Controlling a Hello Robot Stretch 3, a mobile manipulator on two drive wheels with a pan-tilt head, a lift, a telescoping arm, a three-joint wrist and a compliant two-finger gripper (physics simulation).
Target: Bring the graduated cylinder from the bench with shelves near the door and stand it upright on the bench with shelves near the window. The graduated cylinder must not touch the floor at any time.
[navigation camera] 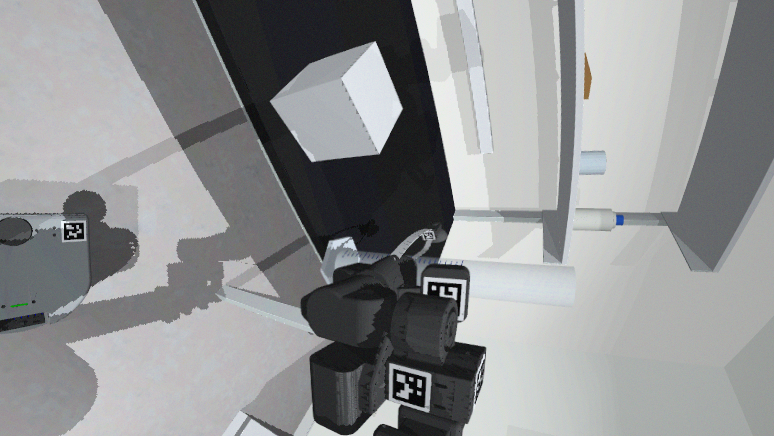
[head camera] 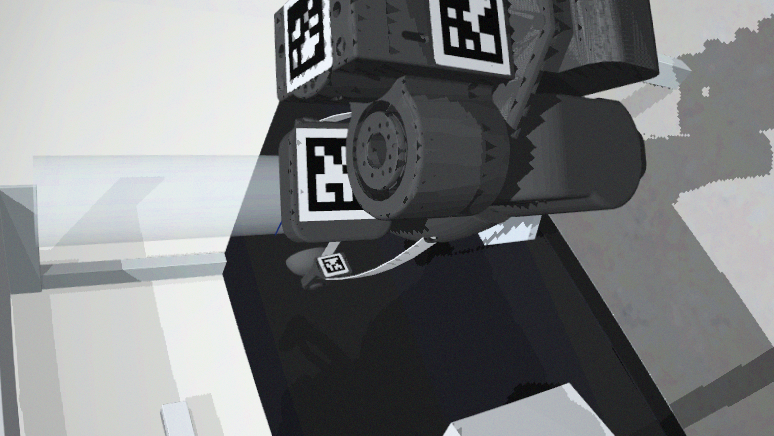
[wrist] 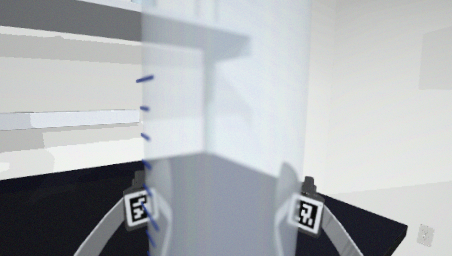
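Observation:
The clear graduated cylinder has blue marks and a pale flared base, and its upper part rises above the wrist. It is upright. My gripper is shut on the graduated cylinder, one finger on each side. The gripper body hides part of the tube in the head and navigation views. The base overlaps the front edge of a black-topped bench in the navigation view; I cannot tell its height above the bench. Which of the two benches this is does not show.
A white box stands on the bench top. A grey shelf board runs above the bench and bears a light-blue cup and a white bottle with a blue cap. My mobile base is on the floor.

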